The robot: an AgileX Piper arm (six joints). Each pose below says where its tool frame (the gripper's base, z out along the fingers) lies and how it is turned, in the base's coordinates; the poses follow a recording.
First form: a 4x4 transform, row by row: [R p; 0 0 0 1], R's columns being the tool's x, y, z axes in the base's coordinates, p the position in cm. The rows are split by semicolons.
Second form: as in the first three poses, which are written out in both.
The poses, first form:
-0.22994, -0.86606, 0.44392, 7.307; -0.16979, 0.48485, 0.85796, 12.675; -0.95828, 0.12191, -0.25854, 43.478; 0, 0, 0, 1
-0.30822, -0.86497, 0.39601, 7.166; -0.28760, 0.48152, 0.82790, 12.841; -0.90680, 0.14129, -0.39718, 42.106; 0, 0, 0, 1
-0.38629, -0.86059, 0.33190, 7.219; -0.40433, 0.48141, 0.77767, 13.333; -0.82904, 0.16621, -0.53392, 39.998; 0, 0, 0, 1
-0.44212, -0.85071, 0.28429, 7.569; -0.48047, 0.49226, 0.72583, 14.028; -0.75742, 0.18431, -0.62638, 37.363; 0, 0, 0, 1
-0.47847, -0.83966, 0.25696, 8.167; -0.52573, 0.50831, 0.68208, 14.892; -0.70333, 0.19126, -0.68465, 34.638; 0, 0, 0, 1
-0.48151, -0.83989, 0.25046, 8.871; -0.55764, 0.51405, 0.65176, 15.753; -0.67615, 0.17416, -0.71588, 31.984; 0, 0, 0, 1
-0.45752, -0.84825, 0.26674, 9.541; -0.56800, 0.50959, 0.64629, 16.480; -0.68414, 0.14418, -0.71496, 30.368; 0, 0, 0, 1
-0.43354, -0.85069, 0.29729, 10.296; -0.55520, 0.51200, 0.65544, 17.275; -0.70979, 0.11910, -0.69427, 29.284; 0, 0, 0, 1
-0.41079, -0.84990, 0.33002, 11.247; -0.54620, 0.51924, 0.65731, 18.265; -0.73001, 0.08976, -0.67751, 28.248; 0, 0, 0, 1
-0.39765, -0.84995, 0.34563, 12.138; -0.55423, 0.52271, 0.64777, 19.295; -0.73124, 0.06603, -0.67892, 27.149; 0, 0, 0, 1
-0.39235, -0.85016, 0.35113, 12.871; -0.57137, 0.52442, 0.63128, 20.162; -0.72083, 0.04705, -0.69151, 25.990; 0, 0, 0, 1
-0.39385, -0.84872, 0.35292, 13.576; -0.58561, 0.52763, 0.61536, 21.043; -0.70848, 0.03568, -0.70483, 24.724; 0, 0, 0, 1
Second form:
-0.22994, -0.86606, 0.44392, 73.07; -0.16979, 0.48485, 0.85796, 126.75; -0.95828, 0.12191, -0.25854, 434.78; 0, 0, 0, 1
-0.30822, -0.86497, 0.39601, 71.66; -0.28760, 0.48152, 0.82790, 128.41; -0.90680, 0.14129, -0.39718, 421.06; 0, 0, 0, 1
-0.38629, -0.86059, 0.33190, 72.19; -0.40433, 0.48141, 0.77767, 133.33; -0.82904, 0.16621, -0.53392, 399.98; 0, 0, 0, 1
-0.44212, -0.85071, 0.28429, 75.69; -0.48047, 0.49226, 0.72583, 140.28; -0.75742, 0.18431, -0.62638, 373.63; 0, 0, 0, 1
-0.47847, -0.83966, 0.25696, 81.67; -0.52573, 0.50831, 0.68208, 148.92; -0.70333, 0.19126, -0.68465, 346.38; 0, 0, 0, 1
-0.48151, -0.83989, 0.25046, 88.71; -0.55764, 0.51405, 0.65176, 157.53; -0.67615, 0.17416, -0.71588, 319.84; 0, 0, 0, 1
-0.45752, -0.84825, 0.26674, 95.41; -0.56800, 0.50959, 0.64629, 164.80; -0.68414, 0.14418, -0.71496, 303.68; 0, 0, 0, 1
-0.43354, -0.85069, 0.29729, 102.96; -0.55520, 0.51200, 0.65544, 172.75; -0.70979, 0.11910, -0.69427, 292.84; 0, 0, 0, 1
-0.41079, -0.84990, 0.33002, 112.47; -0.54620, 0.51924, 0.65731, 182.65; -0.73001, 0.08976, -0.67751, 282.48; 0, 0, 0, 1
-0.39765, -0.84995, 0.34563, 121.38; -0.55423, 0.52271, 0.64777, 192.95; -0.73124, 0.06603, -0.67892, 271.49; 0, 0, 0, 1
-0.39235, -0.85016, 0.35113, 128.71; -0.57137, 0.52442, 0.63128, 201.62; -0.72083, 0.04705, -0.69151, 259.90; 0, 0, 0, 1
-0.39385, -0.84872, 0.35292, 135.76; -0.58561, 0.52763, 0.61536, 210.43; -0.70848, 0.03568, -0.70483, 247.24; 0, 0, 0, 1

